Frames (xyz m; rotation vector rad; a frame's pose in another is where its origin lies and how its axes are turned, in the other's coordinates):
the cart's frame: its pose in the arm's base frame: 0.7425 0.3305 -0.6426 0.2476 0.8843 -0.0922
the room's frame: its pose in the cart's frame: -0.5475 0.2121 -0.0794 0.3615 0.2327 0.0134
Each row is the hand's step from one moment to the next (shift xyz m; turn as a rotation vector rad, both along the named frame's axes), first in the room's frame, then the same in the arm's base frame.
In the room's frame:
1: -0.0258 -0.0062 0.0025 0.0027 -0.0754 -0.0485
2: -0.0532 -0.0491 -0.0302 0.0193 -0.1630 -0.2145
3: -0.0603 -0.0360 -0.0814 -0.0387 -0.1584 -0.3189
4: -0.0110 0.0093 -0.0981 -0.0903 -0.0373 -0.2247
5: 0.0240 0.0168 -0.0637 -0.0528 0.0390 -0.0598
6: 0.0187 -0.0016 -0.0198 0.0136 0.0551 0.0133
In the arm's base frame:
1: -0.0127 -0.0098 0.0213 -0.0701 -0.0340 -0.0445
2: -0.0697 -0.0301 0.0198 -0.2292 -0.0102 -0.1425
3: -0.1062 0.0084 0.0147 -0.3336 0.0446 -0.1226
4: -0.0759 0.0612 -0.0178 -0.2302 0.0839 -0.0044
5: -0.0302 0.0526 -0.0351 -0.0522 0.0586 0.0416
6: -0.0073 0.0123 -0.0232 0.0414 0.0393 0.0119

